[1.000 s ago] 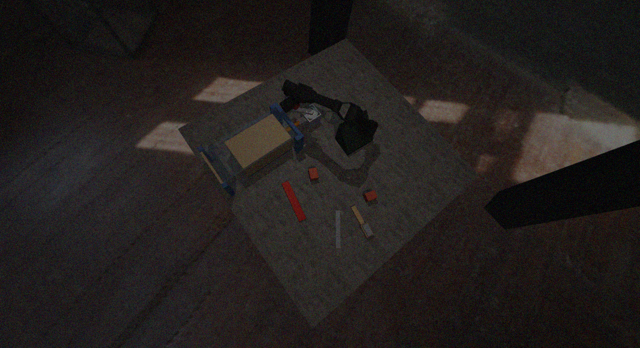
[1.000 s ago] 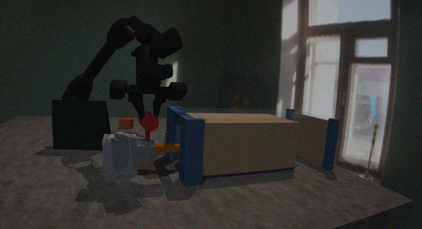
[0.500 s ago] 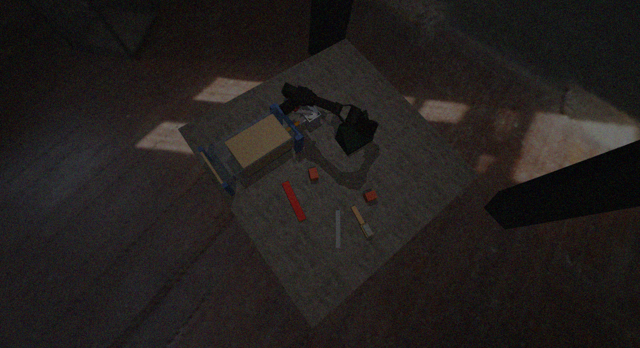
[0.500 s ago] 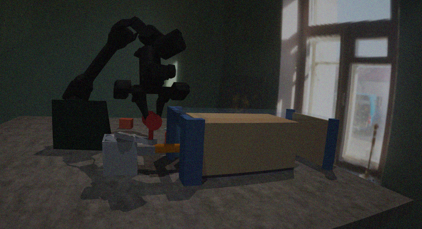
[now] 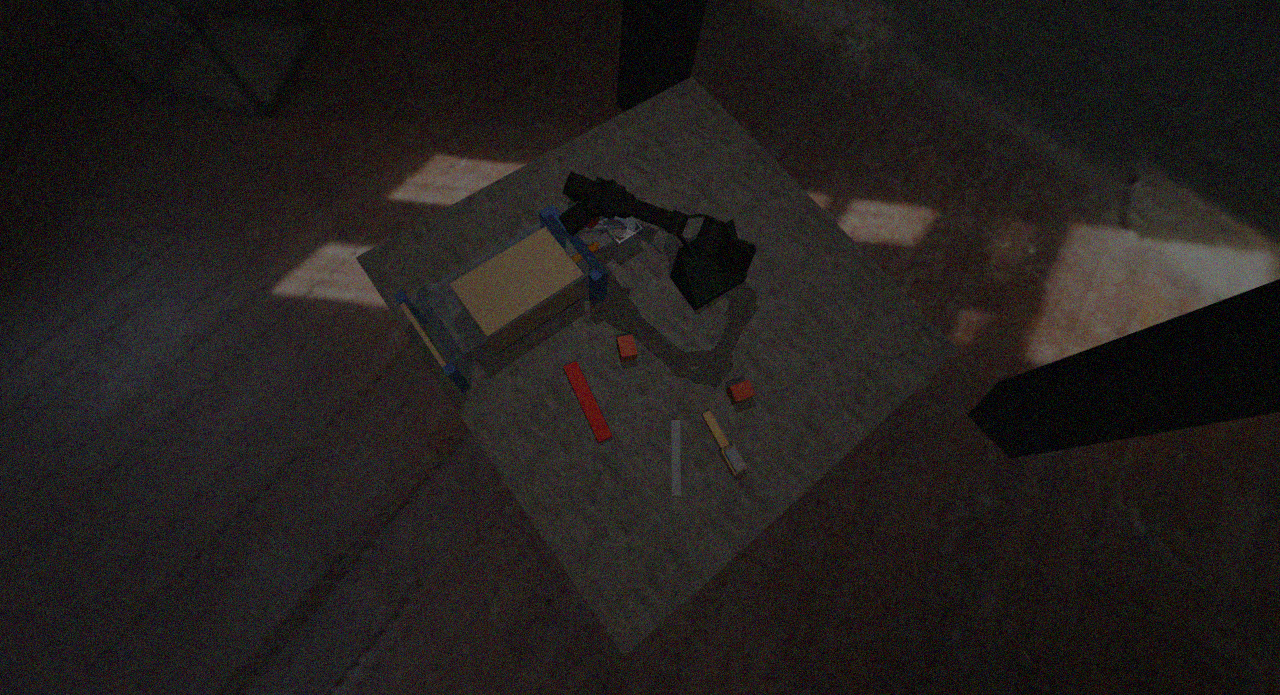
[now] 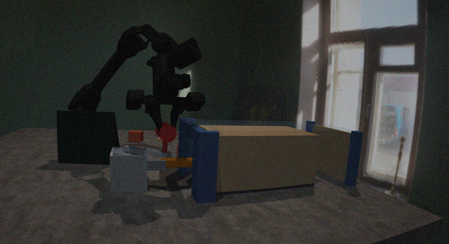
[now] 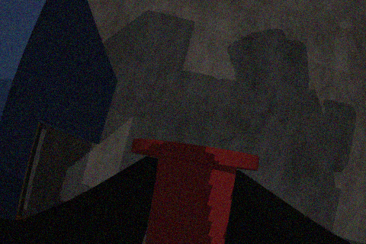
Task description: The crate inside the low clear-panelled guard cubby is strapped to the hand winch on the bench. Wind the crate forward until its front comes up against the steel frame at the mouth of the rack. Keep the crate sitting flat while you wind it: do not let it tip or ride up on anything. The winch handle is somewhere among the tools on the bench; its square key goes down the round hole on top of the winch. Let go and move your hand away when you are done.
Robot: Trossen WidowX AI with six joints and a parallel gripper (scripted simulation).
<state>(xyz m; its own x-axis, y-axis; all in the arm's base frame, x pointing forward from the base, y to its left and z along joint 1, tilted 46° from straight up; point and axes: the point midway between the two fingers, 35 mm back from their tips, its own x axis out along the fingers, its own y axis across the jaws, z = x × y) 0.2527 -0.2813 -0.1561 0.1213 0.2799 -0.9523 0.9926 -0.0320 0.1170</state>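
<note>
Now: gripper tip 4 cm to the right of the crank handle, 4 cm above it and 3 cm past it. The rest, counted from my gripper tip: blue frame (7 cm to the left, 7 cm ahead, 4 cm below); then grey winch (11 cm below, 10 cm behind, 6 cm to the left); then red knob (2 cm to the left, 1 cm below).
</note>
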